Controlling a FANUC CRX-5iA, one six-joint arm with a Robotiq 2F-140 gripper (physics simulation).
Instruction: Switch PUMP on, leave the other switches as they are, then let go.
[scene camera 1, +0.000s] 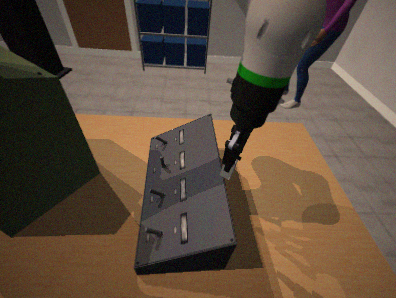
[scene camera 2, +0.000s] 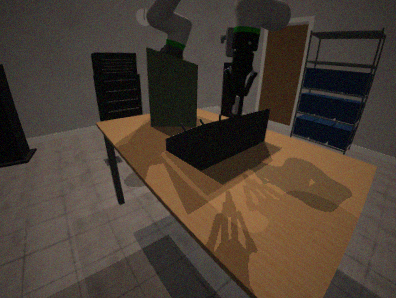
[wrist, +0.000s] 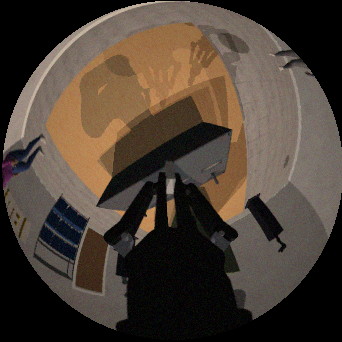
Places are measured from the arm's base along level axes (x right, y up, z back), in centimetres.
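Pixels of known places: gripper, fingertip midpoint: (scene camera 1: 225, 175) (scene camera 2: 234, 113) (wrist: 167, 166); arm's base, link origin: (scene camera 2: 171, 56).
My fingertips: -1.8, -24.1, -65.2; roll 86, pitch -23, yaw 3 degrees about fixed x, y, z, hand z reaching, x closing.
Observation:
Ahead of a thing's pixels: the offset from my fingertips to its top centre, as dx, dy, dz. Level surfaces: height alone.
The dark grey sloped switch panel (scene camera 1: 202, 200) (scene camera 2: 220, 142) (wrist: 200, 155) stands on the table. From far to near in scene camera 1 are the levers VALVE @(-19.8, -7.4, +25.3) (scene camera 1: 161, 141), PUMP @(-8.4, -6.2, +21.3) (scene camera 1: 164, 162), DRIVE @(+3.6, -7.4, +19.7) (scene camera 1: 158, 195) and VENT @(+15.2, -7.4, +16.9) (scene camera 1: 154, 231). The PUMP lever stands at a different tilt from the others, which lean left, away from their labels; it looks to be on the ON side. My gripper (scene camera 1: 226, 172) (scene camera 2: 236, 109) (wrist: 167, 166) is shut and empty, by the panel's raised right edge in scene camera 1, well apart from the levers. Part of the panel face is hidden in the wrist view.
A large dark green box (scene camera 1: 40, 150) (scene camera 2: 172, 90) stands on the wooden table @(dy -20.6) (scene camera 1: 300, 150) (scene camera 2: 300, 240) (wrist: 65, 122), left of the panel in scene camera 1. Another robot arm (scene camera 2: 172, 30) is behind it. A shelf rack and a person are beyond the table.

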